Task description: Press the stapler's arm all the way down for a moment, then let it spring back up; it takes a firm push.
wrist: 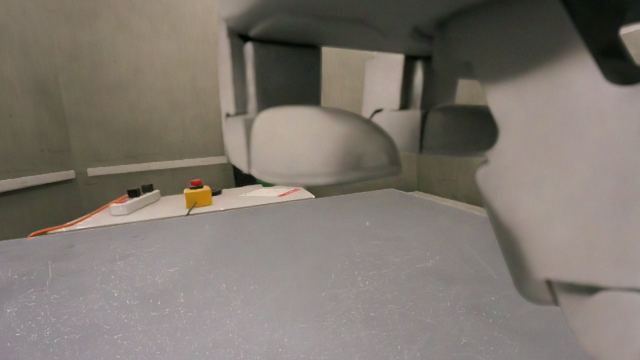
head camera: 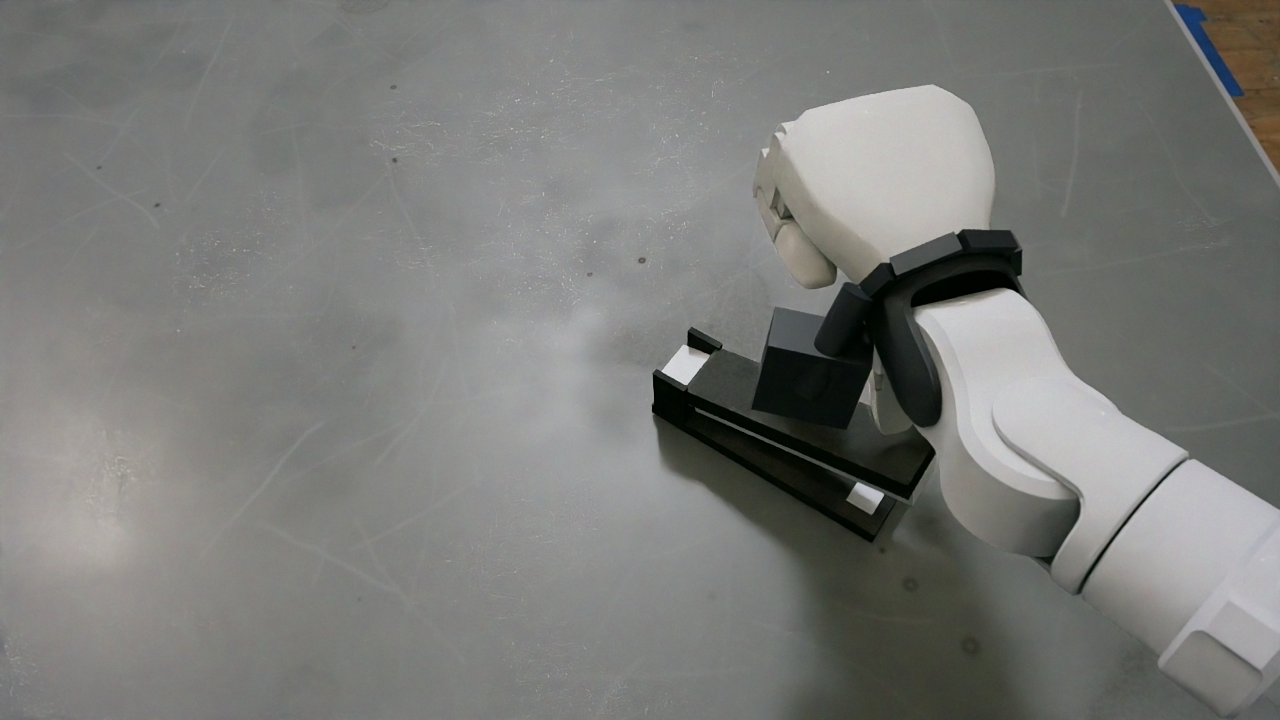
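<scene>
The black stapler (head camera: 733,385) lies at a slant right of centre in the head camera view, with its hinge end at the upper left. Its arm is raised, and a narrow wedge of gap shows above the base near the white plate (head camera: 865,497). My gripper (head camera: 805,255) (wrist: 411,131) is shut with its fingers curled in, and holds nothing that I can see. The hand lies above and right of the stapler. The black block on my wrist (head camera: 810,371) covers part of the stapler's arm from view; contact between hand and arm is hidden. The stapler does not show in the wrist view.
The grey table top (head camera: 358,358) (wrist: 250,280) lies under the stapler. Beyond it in the wrist view, a white side table (wrist: 235,199) carries a yellow box with a red button (wrist: 198,196) and a white power strip (wrist: 135,202) with an orange cable (wrist: 82,218).
</scene>
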